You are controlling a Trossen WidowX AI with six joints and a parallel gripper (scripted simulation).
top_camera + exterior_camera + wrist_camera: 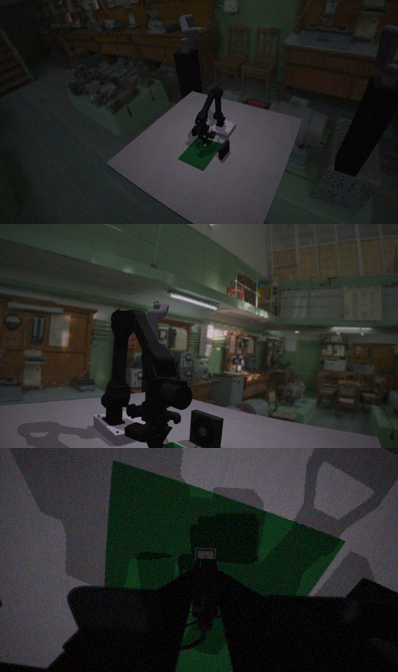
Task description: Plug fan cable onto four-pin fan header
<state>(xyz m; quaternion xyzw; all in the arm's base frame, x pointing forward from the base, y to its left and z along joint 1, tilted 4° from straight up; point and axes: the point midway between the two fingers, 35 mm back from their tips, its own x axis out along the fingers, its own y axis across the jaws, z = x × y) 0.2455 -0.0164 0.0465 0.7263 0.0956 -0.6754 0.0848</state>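
My gripper tip is now 1 cm below the dark plug and 1 cm short of it. From my gripper tip the other things lie so: black fan (19 cm to the left, 2 cm ahead, 2 cm above); then green board (9 cm ahead, 5 cm below, 1 cm to the left).
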